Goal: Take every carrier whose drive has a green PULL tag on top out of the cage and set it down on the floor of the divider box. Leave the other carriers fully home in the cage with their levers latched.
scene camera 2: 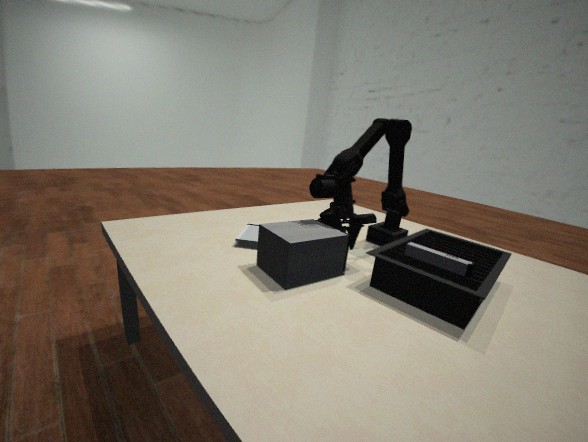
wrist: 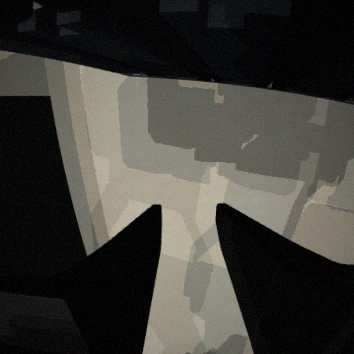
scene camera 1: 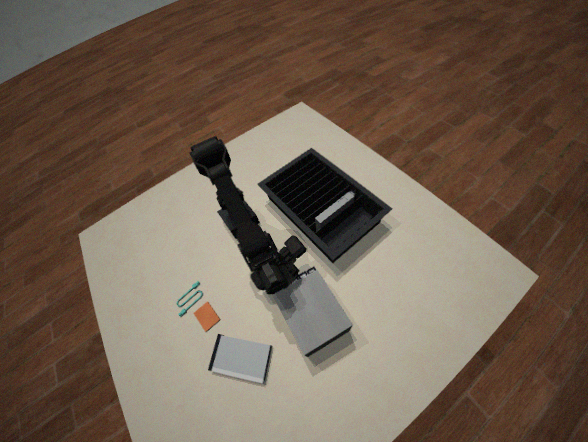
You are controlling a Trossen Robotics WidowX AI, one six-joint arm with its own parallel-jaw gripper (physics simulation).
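Where they show: gripper, between the fingertips: [wrist: 188, 211]; arm's base, origin of its link: [scene camera 2: 391, 227].
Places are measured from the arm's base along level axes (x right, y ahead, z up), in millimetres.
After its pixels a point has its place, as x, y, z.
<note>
The grey cage [scene camera 1: 320, 317] @(-18, 504, 58) [scene camera 2: 290, 260] @(-76, 564, 16) stands on the table with its front toward the arm. Small dark parts stick out at its front top edge; tags and latches cannot be made out. My gripper [scene camera 2: 352, 245] @(-38, 306, -18) [wrist: 188, 211] @(-38, 306, -18) points down close in front of the cage, fingers parted and empty, with table surface showing between them. In the first scene view the arm hides the fingers. The black divider box [scene camera 1: 328, 250] @(-164, 353, 31) [scene camera 2: 425, 295] @(-312, 356, -22) stands beside the cage. A long narrow piece with a pale top [scene camera 1: 335, 207] @(-275, 250, 49) [scene camera 2: 439, 258] @(-289, 260, 40), resembling a carrier, stands on edge inside it.
A flat pale carrier-like piece with dark ends [scene camera 1: 242, 359] @(232, 455, -34) [scene camera 2: 248, 236] @(216, 493, -34) lies on the table [scene camera 1: 425, 300] @(-322, 643, -60) [scene camera 2: 200, 270] @(109, 701, -61) beside the cage. An orange square [scene camera 1: 207, 316] @(274, 270, -55) and a looped teal cable [scene camera 1: 191, 297] @(296, 177, -56) lie near it. The arm's base [scene camera 2: 387, 233] @(-25, 65, -5) stands behind the gripper.
</note>
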